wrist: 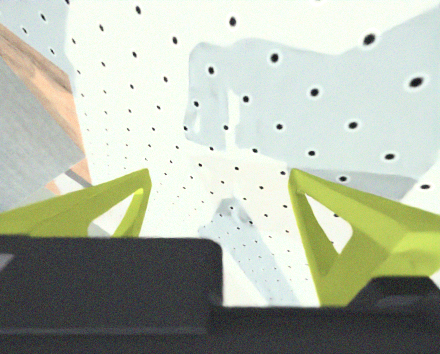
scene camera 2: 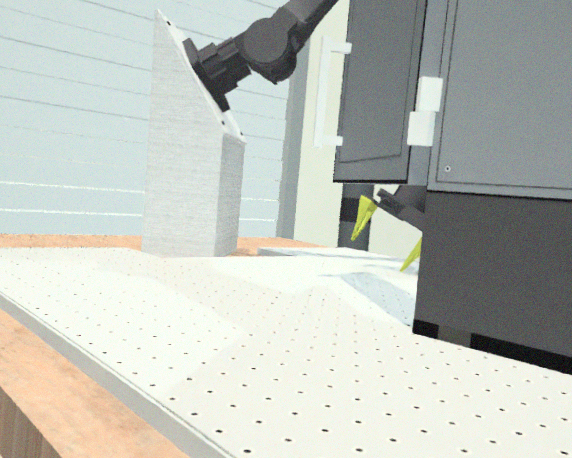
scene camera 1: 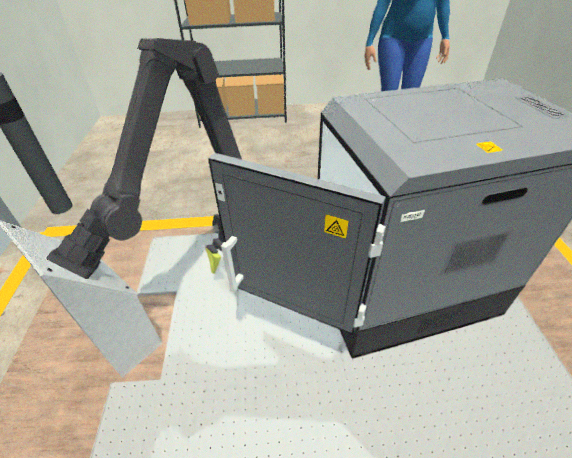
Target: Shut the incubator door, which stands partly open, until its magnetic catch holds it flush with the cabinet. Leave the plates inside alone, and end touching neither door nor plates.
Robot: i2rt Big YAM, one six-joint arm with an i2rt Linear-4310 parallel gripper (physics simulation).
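Where they show: gripper, fingertip midpoint: [wrist: 219, 176] [scene camera 2: 375, 255] [scene camera 1: 226, 271]; arm's base, origin of the base link: [scene camera 2: 203, 78] [scene camera 1: 73, 263].
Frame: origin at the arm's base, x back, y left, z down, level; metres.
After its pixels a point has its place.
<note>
The grey incubator [scene camera 1: 420, 270] @[y 0.059, x -0.721, z -0.005 m] [scene camera 2: 505, 115] @[y 0.042, x -0.678, z 0.108 m] stands at the right. Its dark door [scene camera 1: 290, 250] @[y 0.055, x -0.460, z -0.038 m] [scene camera 2: 377, 100] @[y 0.046, x -0.487, z 0.076 m] is swung well open on its right-hand hinges, with a white handle [scene camera 1: 228, 260] @[y 0.060, x -0.325, z 0.014 m] [scene camera 2: 322, 95] @[y 0.064, x -0.328, z 0.052 m] near its free edge. My gripper [scene camera 2: 377, 255] @[y 0.249, x -0.233, z 0.285 m] [wrist: 219, 176] @[y 0.249, x -0.233, z 0.285 m] is open and empty, fingers pointing down. In the first scene view one yellow-green finger shows just left of the handle, and the door hides the rest. In the second scene view the fingertips are lower than the door's bottom edge, on its far side, partly hidden by the cabinet base. Touch with the door cannot be told. The plates do not show.
The arm's slanted grey pedestal [scene camera 1: 100, 310] @[y -0.062, x -0.068, z 0.071 m] [scene camera 2: 185, 175] @[y -0.045, x -0.078, z 0.177 m] stands at the left on the wooden top. A perforated white board [scene camera 1: 300, 400] @[y -0.102, x -0.499, z 0.308 m] [scene camera 2: 300, 380] @[y -0.154, x -0.717, z 0.308 m] [wrist: 125, 30] @[y 0.255, x -0.131, z 0.308 m] lies under the incubator and the fingers. A shelf rack [scene camera 1: 235, 21] and a person [scene camera 1: 406, 55] are in the background.
</note>
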